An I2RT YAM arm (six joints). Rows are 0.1 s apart.
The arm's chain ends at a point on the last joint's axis. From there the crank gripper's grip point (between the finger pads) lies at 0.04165 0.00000 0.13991 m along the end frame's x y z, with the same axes.
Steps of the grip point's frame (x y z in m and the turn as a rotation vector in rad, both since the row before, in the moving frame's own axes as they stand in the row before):
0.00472, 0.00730, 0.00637, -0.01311, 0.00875, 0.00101
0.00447, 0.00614, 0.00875, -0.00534, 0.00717, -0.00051
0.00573, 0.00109, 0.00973, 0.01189, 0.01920, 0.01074
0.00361, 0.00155, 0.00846, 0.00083, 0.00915, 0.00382
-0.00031, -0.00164, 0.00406, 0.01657, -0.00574, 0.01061
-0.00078, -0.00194, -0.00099, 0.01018, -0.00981, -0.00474
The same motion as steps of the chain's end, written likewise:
0.00350, 0.00543, 0.00675, -0.01311, 0.00875, 0.00101
0.00347, 0.00542, 0.00905, -0.00534, 0.00717, -0.00051
0.00305, 0.00229, 0.01056, 0.01189, 0.01920, 0.01074
0.00233, 0.00150, 0.00885, 0.00083, 0.00915, 0.00382
0.00048, 0.00024, 0.00384, 0.01657, -0.00574, 0.01061
0.00060, -0.00032, -0.00138, 0.01018, -0.00981, -0.00474

